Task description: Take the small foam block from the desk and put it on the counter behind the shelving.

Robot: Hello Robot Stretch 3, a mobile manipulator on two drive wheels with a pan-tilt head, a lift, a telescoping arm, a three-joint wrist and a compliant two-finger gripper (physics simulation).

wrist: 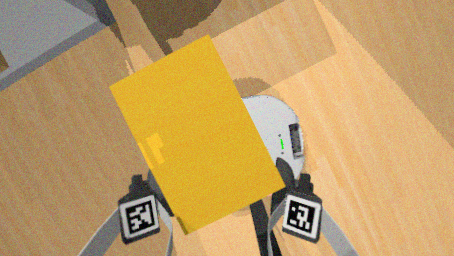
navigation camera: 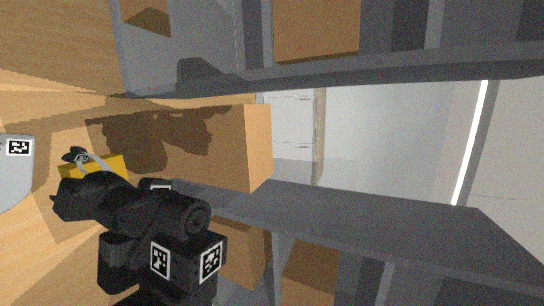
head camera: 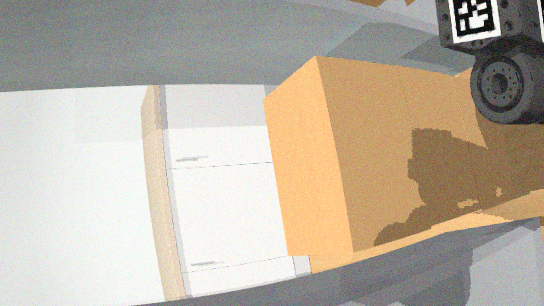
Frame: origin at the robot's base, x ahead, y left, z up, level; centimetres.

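Seen in the pictures: gripper, fingertip midpoint: [wrist: 220, 177] [navigation camera: 67, 175].
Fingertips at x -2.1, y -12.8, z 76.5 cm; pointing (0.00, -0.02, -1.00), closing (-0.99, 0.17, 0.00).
Observation:
Pixels of each thing's top centre, then the offset from my fingertips to it. "spot": a spot on its surface instead. Level surfaces: height alone.
- yellow block, top centre: [wrist: 196, 142] [navigation camera: 102, 175] dx +0.5, dy -3.8, dz +5.3 cm
- counter, surface height: dz +14.5 cm
- carton, surface spot: [navigation camera: 315, 30] spot: dx +46.9, dy -39.1, dz +36.9 cm
The small foam block is a yellow block [navigation camera: 116, 164] [wrist: 200, 130]. It sits tilted between the fingertips in the wrist view. My gripper [wrist: 220, 177] is shut on it; in the navigation view the gripper body hides part of the block and one finger. The block is held in the air above the wooden floor, beside the robot's base. The counter [head camera: 159, 200] [navigation camera: 319, 135] has a light wood top and white drawer fronts and stands beyond the shelving [navigation camera: 360, 200], far from the gripper. The desk does not show.
Large cardboard boxes [head camera: 310, 175] [navigation camera: 200, 160] stand between the arm and the counter. Grey shelving also runs along the top of the navigation view, with a carton [navigation camera: 315, 30] in it. The robot's white base [wrist: 272, 125] lies below the block. A black wrist part [head camera: 500, 85] shows at upper right.

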